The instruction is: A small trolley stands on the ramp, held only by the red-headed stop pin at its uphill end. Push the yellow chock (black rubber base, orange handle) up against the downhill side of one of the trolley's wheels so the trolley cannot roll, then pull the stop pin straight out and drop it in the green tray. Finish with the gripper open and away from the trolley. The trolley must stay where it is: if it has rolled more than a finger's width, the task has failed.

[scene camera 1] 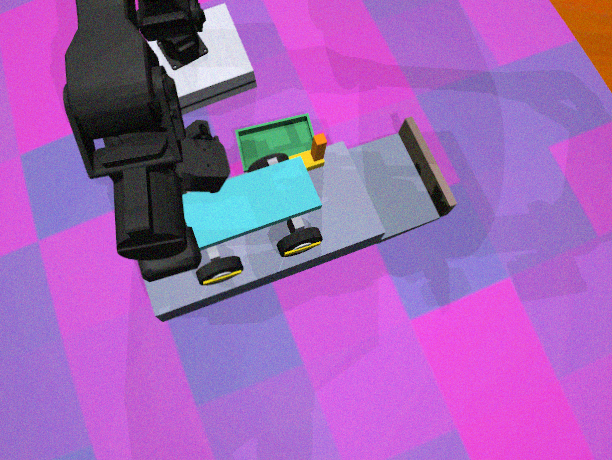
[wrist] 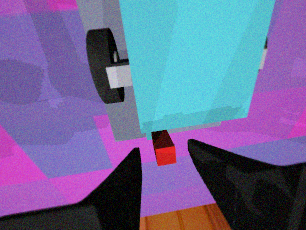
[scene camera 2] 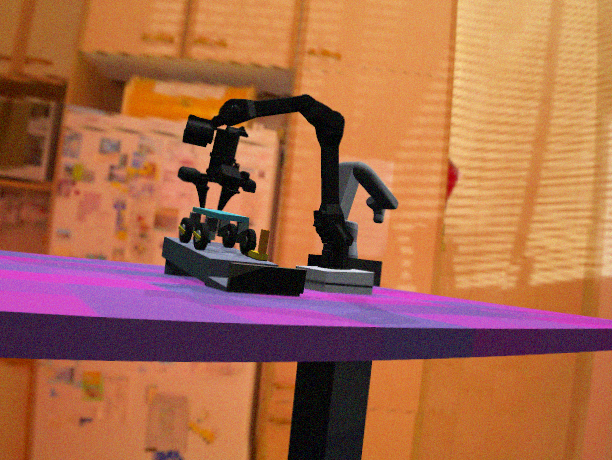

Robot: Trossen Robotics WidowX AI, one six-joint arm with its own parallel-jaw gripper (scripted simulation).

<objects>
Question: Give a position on a brown end wall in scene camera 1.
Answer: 444, 201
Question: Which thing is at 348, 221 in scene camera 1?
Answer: A grey ramp.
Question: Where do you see a trolley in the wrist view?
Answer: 186, 70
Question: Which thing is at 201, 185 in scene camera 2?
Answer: My gripper.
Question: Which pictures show the trolley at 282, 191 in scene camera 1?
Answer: Scene camera 1, the wrist view and scene camera 2: all of them.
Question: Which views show my gripper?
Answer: Scene camera 1, the wrist view and scene camera 2: all of them.
</objects>
